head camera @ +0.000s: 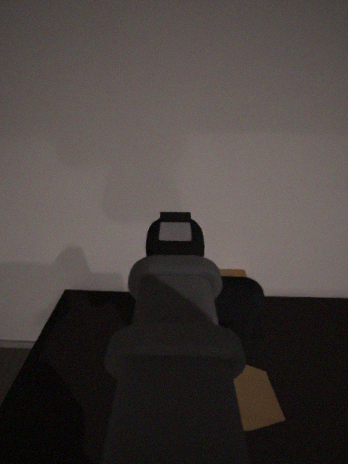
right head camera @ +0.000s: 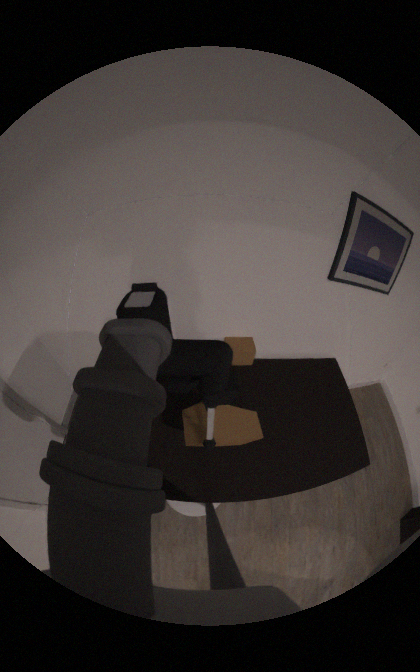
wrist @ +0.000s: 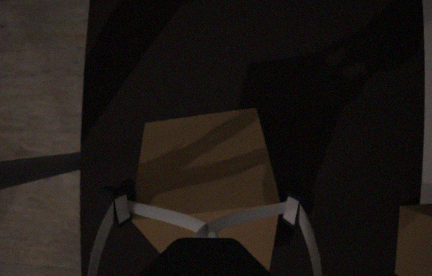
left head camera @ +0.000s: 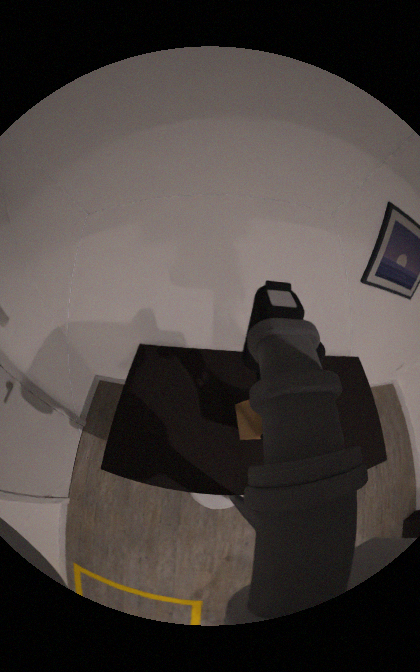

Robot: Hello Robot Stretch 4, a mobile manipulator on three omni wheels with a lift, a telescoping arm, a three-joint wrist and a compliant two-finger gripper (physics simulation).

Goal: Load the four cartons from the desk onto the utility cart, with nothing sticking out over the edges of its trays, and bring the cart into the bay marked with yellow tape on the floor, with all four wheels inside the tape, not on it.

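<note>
My gripper (wrist: 205, 210) (right head camera: 209, 426) is shut on a brown carton (wrist: 201, 155) (right head camera: 232, 425) (head camera: 257, 398) (left head camera: 247, 421), its two fingertips on the carton's left and right sides. The carton is over the dark desk (wrist: 210, 53) (right head camera: 310, 425) (head camera: 315, 331) (left head camera: 150, 400), towards its front half. A second brown carton (right head camera: 241, 350) (head camera: 233, 273) (wrist: 414, 239) stands at the desk's back edge by the wall. My arm hides much of the desk in the head views. The cart is not in view.
A corner of the yellow tape bay (left head camera: 135, 593) shows on the wood floor at the lower left, in front of the desk. A framed picture (left head camera: 395, 252) (right head camera: 372, 245) hangs on the wall at the right. The wall runs right behind the desk.
</note>
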